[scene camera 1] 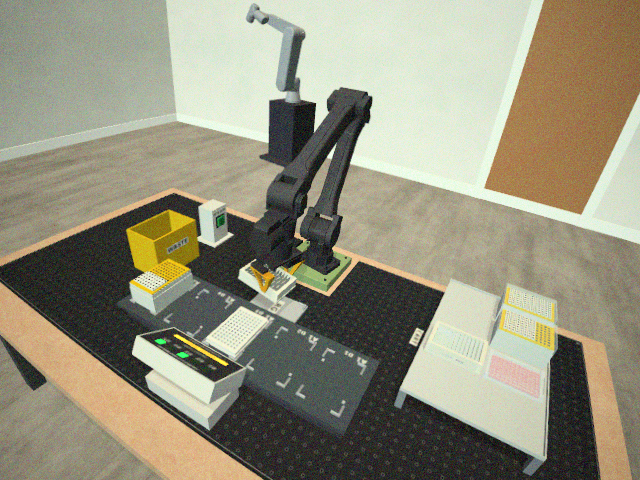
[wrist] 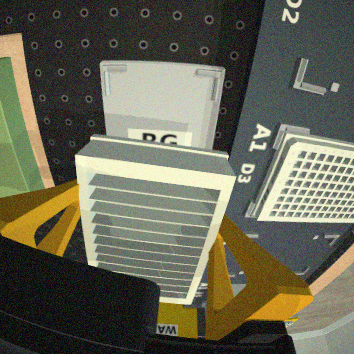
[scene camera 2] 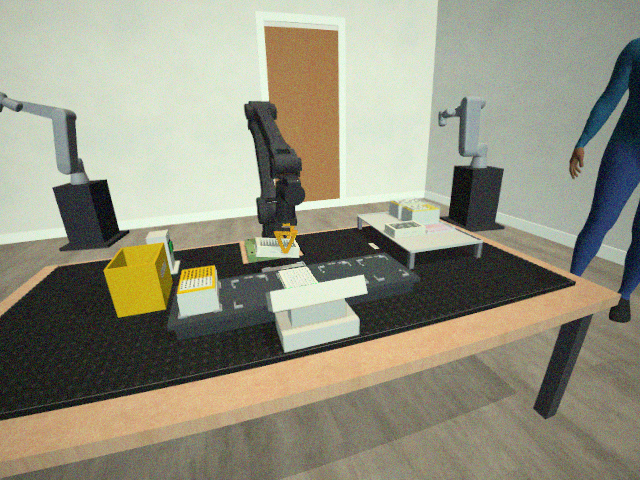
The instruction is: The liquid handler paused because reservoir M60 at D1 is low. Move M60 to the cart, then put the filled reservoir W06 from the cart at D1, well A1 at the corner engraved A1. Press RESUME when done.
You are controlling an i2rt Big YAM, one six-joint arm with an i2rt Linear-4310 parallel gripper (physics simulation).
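Places are measured from the arm's base along level axes (x right, y ahead, z up), in centimetres.
Pixels of known places: gripper, fingertip midpoint: point(scene camera 1: 275, 284) point(wrist: 152, 201) point(scene camera 2: 285, 248); arm's base, origin of the base link: point(scene camera 1: 318, 262).
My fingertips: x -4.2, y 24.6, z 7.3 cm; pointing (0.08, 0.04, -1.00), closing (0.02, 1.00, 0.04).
Observation:
For each thing: its middle in the pictures, then the offset to it from my fingertips. "spot": a spot on its surface instead.
- grey nest marked RG, body centre: point(wrist: 159, 140) point(scene camera 1: 276, 307) point(scene camera 2: 287, 272) dy -0.3, dx +0.0, dz -8.2 cm
- white reservoir, body centre: point(scene camera 1: 456, 346) point(scene camera 2: 404, 229) dy -13.6, dx -44.6, dz -1.4 cm
- cart, body centre: point(scene camera 1: 483, 355) point(scene camera 2: 411, 233) dy -19.8, dx -50.7, dz -5.7 cm
- Slot D1, surface spot: point(scene camera 1: 333, 379) spot: dy +10.7, dx -27.1, dz -4.2 cm
- control panel, surface spot: point(scene camera 2: 317, 295) spot: dy +34.6, dx -5.3, dz +3.0 cm
- white well plate, body centre: point(wrist: 328, 185) point(scene camera 1: 238, 330) point(scene camera 2: 298, 280) dy +15.2, dx -2.7, dz -3.4 cm
- yellow-topped tip box, body centre: point(wrist: 248, 312) point(scene camera 2: 199, 288) point(scene camera 1: 162, 283) dy +19.5, dx +21.7, dz -0.9 cm
- yellow waste bin, body centre: point(wrist: 155, 327) point(scene camera 2: 142, 277) point(scene camera 1: 165, 243) dy +7.7, dx +40.2, dz -2.2 cm
- pink plate, body centre: point(scene camera 1: 514, 374) point(scene camera 2: 435, 227) dy -15.3, dx -58.0, dz -2.2 cm
My gripper point(scene camera 1: 279, 274) point(scene camera 2: 285, 241) point(wrist: 152, 201) is shut on a white, ribbed reservoir point(scene camera 1: 256, 285) point(scene camera 2: 265, 249) point(wrist: 156, 168) by its long sides. It hangs above the grey nest marked RG point(scene camera 1: 295, 310) point(wrist: 160, 97), near the arm's base; its label does not show, so I cannot tell whether it is M60 or W06. Another white reservoir point(scene camera 1: 457, 345) point(scene camera 2: 404, 228) stands on the cart point(scene camera 1: 439, 379) point(scene camera 2: 439, 241); its label is too blurred to read. Slot D1 point(scene camera 1: 333, 379) at the deck's end holds no labware. The control panel point(scene camera 1: 186, 359) point(scene camera 2: 317, 295) shows green lights.
A white well plate point(scene camera 1: 237, 329) point(scene camera 2: 297, 277) point(wrist: 320, 182) sits at D3. A yellow-topped tip box point(scene camera 1: 161, 286) point(scene camera 2: 197, 291) stands at the deck's far end, near the yellow waste bin point(scene camera 1: 168, 248) point(scene camera 2: 138, 284). Tip boxes point(scene camera 1: 527, 330) and a pink plate point(scene camera 1: 515, 375) share the cart.

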